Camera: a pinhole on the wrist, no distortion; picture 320 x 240 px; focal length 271.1 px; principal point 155.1 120.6 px. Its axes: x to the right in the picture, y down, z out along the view. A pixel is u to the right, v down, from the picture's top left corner.
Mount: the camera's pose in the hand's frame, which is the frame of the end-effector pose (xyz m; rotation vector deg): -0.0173 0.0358 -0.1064 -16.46 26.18 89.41
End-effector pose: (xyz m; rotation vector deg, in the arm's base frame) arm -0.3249 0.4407 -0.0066 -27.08 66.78 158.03
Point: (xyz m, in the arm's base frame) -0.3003 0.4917 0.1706
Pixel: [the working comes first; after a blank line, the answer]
In the camera's frame: -0.0729 0.0919 0.2377

71.9 225.5
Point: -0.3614 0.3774 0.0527
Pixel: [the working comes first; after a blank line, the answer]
In the camera's frame: -0.0004 -0.0215 0.1255

154.2 74.1
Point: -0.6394 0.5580 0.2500
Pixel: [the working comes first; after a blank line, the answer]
In the camera's frame: -0.0959 -0.1799 0.4641

99.1 15.5
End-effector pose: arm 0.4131 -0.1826 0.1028 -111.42 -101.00 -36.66
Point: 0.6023 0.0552 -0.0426
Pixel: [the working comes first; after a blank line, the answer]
In the camera's frame: -0.0585 -0.0920 0.4043

115.8 58.9
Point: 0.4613 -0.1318 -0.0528
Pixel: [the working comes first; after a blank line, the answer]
In the camera's frame: -0.1096 0.0608 0.2340

28.2 191.0
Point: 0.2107 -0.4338 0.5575
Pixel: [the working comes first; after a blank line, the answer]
In the camera's frame: -0.0098 -0.1209 -0.4613

behind the camera
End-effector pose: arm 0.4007 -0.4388 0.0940 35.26 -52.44 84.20
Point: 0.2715 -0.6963 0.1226
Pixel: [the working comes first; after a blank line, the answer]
In the camera's frame: -0.0909 0.1261 0.3371

82.0 222.0
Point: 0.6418 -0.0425 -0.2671
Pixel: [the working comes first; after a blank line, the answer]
In the camera's frame: 0.0420 0.0353 -0.4939

behind the camera
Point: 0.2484 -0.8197 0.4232
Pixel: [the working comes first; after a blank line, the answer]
In the camera's frame: -0.2550 -0.0233 0.5755

35.0 109.6
